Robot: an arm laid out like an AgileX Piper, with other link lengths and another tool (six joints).
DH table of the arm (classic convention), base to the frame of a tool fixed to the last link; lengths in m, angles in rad. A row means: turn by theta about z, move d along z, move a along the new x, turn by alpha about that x. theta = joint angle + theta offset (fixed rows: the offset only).
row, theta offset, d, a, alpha
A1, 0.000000, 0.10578, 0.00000, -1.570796
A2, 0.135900, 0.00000, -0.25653, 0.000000
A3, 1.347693, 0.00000, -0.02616, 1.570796
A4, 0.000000, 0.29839, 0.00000, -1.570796
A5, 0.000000, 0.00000, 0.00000, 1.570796
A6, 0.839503, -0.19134, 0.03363, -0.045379
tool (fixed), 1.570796, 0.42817, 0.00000, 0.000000
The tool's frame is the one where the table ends.
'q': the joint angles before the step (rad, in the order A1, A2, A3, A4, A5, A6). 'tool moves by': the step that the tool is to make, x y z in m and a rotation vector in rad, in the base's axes. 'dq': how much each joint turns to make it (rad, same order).
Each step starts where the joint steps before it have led.
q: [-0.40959, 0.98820, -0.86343, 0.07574, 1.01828, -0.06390]
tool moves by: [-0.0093, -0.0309, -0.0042, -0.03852, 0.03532, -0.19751]
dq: [0.00001, 0.00006, 0.00162, -0.16292, 0.01660, 0.23293]
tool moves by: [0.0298, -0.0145, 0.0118, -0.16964, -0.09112, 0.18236]
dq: [0.00012, 0.02450, 0.00021, -0.01249, -0.19198, -0.19640]
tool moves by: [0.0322, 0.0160, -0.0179, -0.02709, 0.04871, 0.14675]
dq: [0.07299, 0.14366, -0.06046, 0.00976, -0.05403, -0.08789]
